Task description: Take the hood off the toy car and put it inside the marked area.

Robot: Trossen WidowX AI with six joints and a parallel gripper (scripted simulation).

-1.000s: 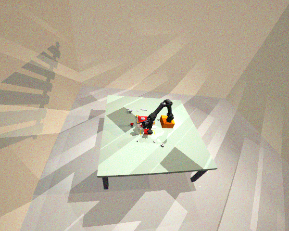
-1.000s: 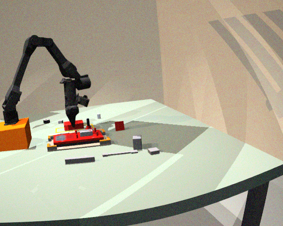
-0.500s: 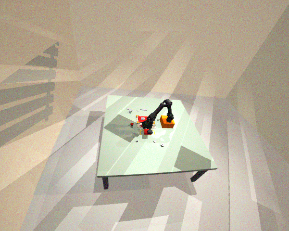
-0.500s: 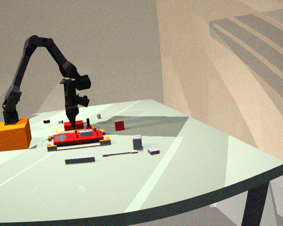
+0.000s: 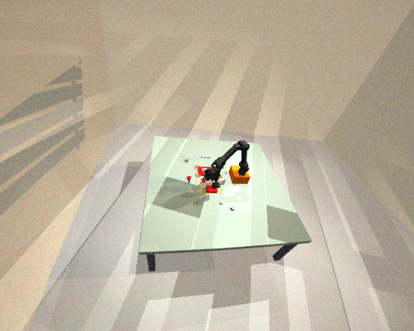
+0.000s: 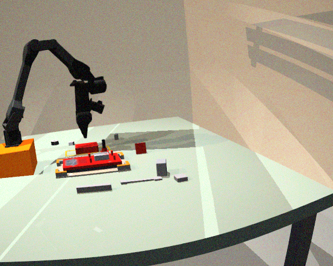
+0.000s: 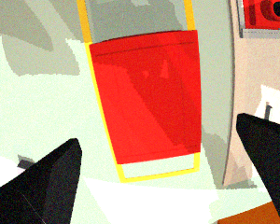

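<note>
Right now my gripper tip is 50 mm above the red hood.
</note>
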